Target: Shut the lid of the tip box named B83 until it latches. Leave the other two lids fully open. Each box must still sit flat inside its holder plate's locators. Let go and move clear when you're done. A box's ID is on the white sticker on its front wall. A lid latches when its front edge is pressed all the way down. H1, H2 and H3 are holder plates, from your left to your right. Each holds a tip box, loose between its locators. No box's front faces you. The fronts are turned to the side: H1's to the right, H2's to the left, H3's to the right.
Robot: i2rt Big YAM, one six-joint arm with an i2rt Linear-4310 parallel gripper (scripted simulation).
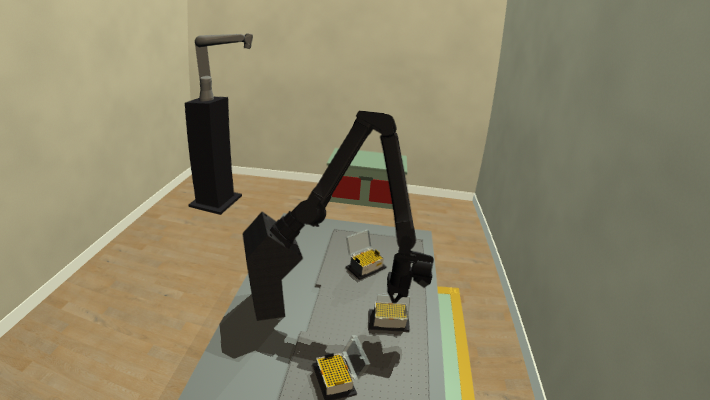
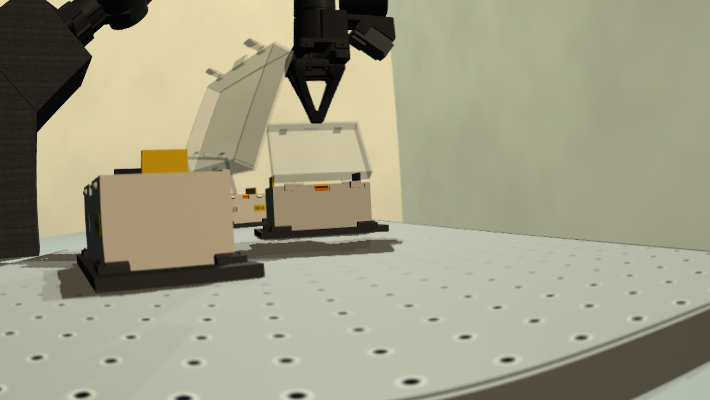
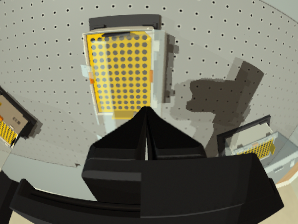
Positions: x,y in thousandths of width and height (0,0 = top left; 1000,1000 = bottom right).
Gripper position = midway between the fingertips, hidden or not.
Note:
I see my gripper (image 2: 447,309), a tip box (image 2: 347,521) and a tip box (image 2: 429,519).
My gripper shows as well in image 3 (image 3: 492,502).

